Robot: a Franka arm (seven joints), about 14 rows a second.
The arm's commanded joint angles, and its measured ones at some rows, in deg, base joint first. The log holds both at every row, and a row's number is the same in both.
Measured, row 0:
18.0, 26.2, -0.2, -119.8, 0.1, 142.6, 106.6
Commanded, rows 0 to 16:
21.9, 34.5, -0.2, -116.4, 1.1, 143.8, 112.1
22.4, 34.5, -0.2, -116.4, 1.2, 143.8, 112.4
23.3, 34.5, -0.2, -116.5, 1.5, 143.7, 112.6
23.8, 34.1, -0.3, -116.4, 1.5, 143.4, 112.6
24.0, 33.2, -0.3, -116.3, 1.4, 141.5, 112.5
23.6, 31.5, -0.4, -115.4, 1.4, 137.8, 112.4
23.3, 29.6, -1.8, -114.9, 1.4, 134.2, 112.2
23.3, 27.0, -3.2, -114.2, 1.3, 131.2, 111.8
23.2, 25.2, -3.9, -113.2, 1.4, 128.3, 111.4
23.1, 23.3, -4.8, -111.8, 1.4, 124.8, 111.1
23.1, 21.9, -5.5, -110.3, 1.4, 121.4, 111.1
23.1, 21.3, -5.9, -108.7, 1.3, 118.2, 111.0
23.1, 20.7, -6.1, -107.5, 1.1, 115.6, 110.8
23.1, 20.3, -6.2, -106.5, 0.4, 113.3, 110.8
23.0, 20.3, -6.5, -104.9, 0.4, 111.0, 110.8
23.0, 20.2, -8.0, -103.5, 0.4, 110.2, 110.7
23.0, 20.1, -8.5, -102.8, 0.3, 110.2, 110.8
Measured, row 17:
22.5, 19.7, -6.6, -105.2, 0.1, 112.1, 111.1
